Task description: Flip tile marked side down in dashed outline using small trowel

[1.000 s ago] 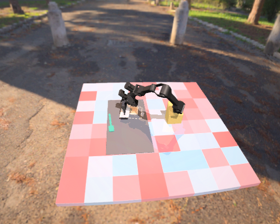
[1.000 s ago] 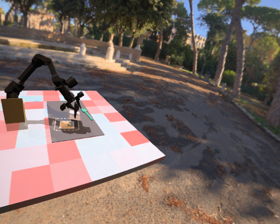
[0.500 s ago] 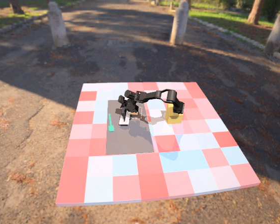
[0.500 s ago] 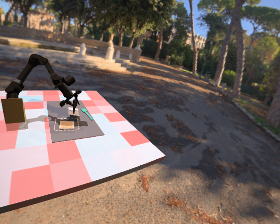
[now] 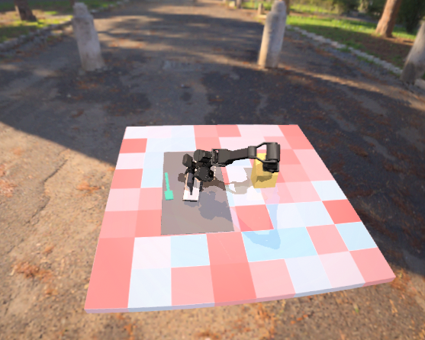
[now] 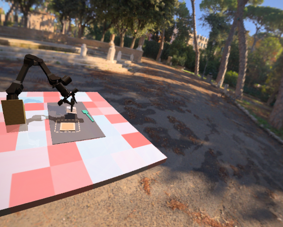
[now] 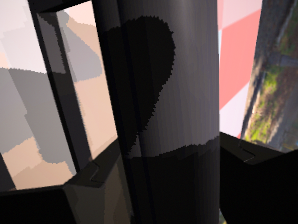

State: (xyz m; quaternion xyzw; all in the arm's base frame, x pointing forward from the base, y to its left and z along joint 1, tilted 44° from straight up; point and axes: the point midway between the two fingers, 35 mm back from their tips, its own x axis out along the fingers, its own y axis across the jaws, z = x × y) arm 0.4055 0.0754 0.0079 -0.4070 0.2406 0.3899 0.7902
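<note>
Now: gripper tip 30 mm past the grey mat, 20 mm to the left of it and 110 mm above it. Also, from my gripper tip: small trowel (20 mm behind, 10 mm below); green trowel-shaped tool (100 mm ahead, 10 mm to the left, 90 mm below); tan tile (70 mm behind, 180 mm to the right, 90 mm below).
</note>
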